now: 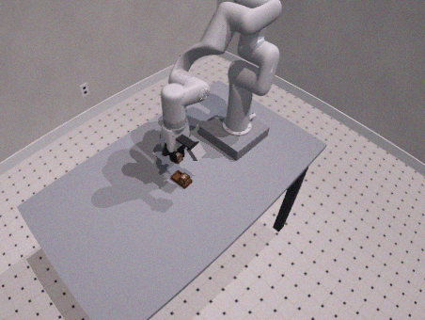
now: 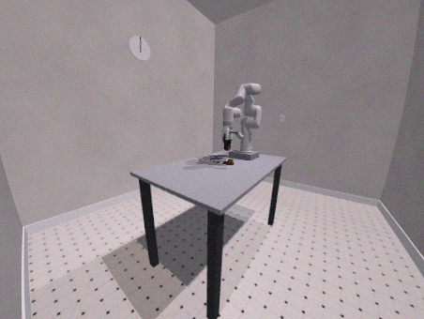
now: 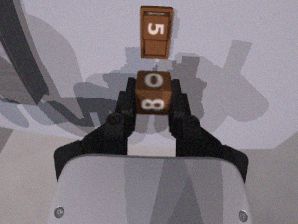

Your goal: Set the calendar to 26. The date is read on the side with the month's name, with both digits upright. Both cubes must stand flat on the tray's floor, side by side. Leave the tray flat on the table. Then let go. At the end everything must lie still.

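Right now my hand is 130 mm above the brown wooden tray and 20 mm to the right of it. The rest, counted from my hand: brown cube 20 mm below.
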